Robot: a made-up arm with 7 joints. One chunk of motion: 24 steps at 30 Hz.
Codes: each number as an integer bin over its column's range. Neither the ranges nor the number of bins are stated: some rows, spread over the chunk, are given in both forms.
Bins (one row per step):
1: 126 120 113 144 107 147 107
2: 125 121 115 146 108 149 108
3: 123 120 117 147 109 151 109
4: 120 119 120 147 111 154 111
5: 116 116 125 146 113 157 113
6: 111 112 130 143 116 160 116
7: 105 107 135 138 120 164 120
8: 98 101 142 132 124 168 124
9: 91 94 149 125 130 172 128
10: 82 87 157 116 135 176 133
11: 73 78 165 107 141 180 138
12: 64 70 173 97 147 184 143
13: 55 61 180 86 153 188 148
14: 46 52 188 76 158 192 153
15: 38 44 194 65 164 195 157
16: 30 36 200 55 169 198 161
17: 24 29 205 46 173 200 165
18: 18 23 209 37 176 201 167
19: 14 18 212 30 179 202 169
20: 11 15 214 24 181 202 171
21: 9 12 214 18 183 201 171
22: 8 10 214 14 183 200 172
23: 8 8 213 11 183 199 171
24: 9 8 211 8 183 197 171
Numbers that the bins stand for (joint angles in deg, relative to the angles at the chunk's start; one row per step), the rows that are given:
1: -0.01 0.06 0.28 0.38 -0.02 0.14 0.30
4: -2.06 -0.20 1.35 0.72 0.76 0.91 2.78
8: -9.56 -4.86 4.72 -0.99 3.31 2.45 10.83
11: -18.09 -10.81 8.24 -3.83 6.65 3.76 19.51
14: -27.31 -17.54 11.75 -7.36 9.98 5.08 28.80
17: -34.81 -23.49 14.35 -10.77 12.92 5.96 36.24
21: -39.93 -27.89 15.73 -13.95 14.88 6.07 39.95
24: -39.93 -28.93 15.27 -15.09 14.88 5.63 39.95
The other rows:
2: -0.35 0.32 0.59 0.60 0.18 0.36 0.92
3: -1.04 0.06 0.89 0.72 0.37 0.58 1.54
5: -3.42 -0.98 2.12 0.60 1.16 1.24 4.02
6: -5.13 -2.01 2.88 0.26 1.75 1.57 5.87
7: -7.18 -3.31 3.65 -0.31 2.53 2.01 8.35
9: -11.95 -6.67 5.79 -1.78 4.49 2.89 13.31
10: -15.02 -8.48 7.01 -2.81 5.47 3.33 16.41
12: -21.16 -12.88 9.46 -4.97 7.82 4.20 22.60
13: -24.24 -15.21 10.53 -6.22 9.00 4.64 25.70
15: -30.04 -19.61 12.67 -8.61 11.16 5.41 31.28
16: -32.76 -21.68 13.59 -9.75 12.14 5.74 33.76
18: -36.86 -25.05 14.96 -11.79 13.51 6.07 37.47
19: -38.22 -26.34 15.42 -12.59 14.10 6.18 38.71
20: -39.25 -27.12 15.73 -13.27 14.49 6.18 39.95
22: -40.27 -28.41 15.73 -14.41 14.88 5.96 40.57
23: -40.27 -28.93 15.58 -14.75 14.88 5.85 39.95

